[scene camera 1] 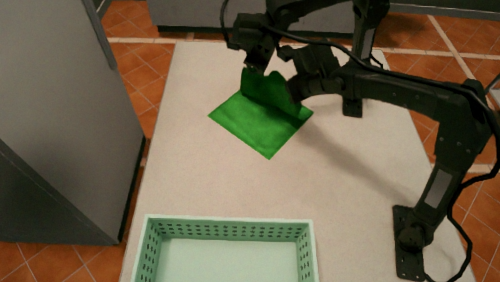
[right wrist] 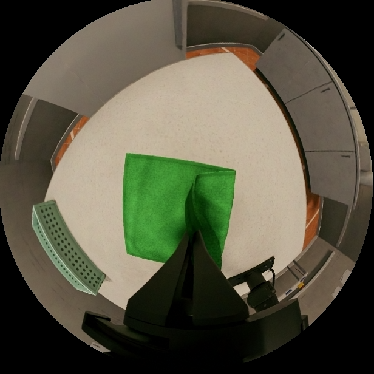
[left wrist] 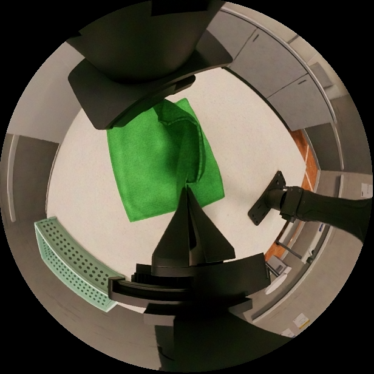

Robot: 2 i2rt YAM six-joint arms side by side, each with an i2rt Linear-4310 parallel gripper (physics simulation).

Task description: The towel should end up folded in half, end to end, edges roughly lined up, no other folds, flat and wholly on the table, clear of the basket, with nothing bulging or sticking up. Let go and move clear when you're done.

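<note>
The green towel (scene camera 1: 260, 122) (left wrist: 145, 165) (right wrist: 155, 205) has one part lying flat on the table (scene camera 1: 200, 185) (left wrist: 250, 135) (right wrist: 190, 110). Its other part is bent up and over that part, and stands raised with a wavy upper edge. My left gripper (scene camera 1: 295, 98) (left wrist: 185, 190) is shut on one corner of the raised end. My right gripper (scene camera 1: 254, 67) (right wrist: 193, 230) is shut on the other corner, farther back in the scene view. The fold is open, and the raised edge is above the flat part. The fingers partly hide the held corners.
The pale green basket (scene camera 1: 230, 218) (left wrist: 75, 250) (right wrist: 65, 250) stands apart from the towel, at the scene view's near edge. The left arm's base (scene camera 1: 410, 245) and right arm's base (scene camera 1: 352, 107) (left wrist: 270, 205) are on the right. A tall grey cabinet (scene camera 1: 60, 125) stands beyond the table's left edge.
</note>
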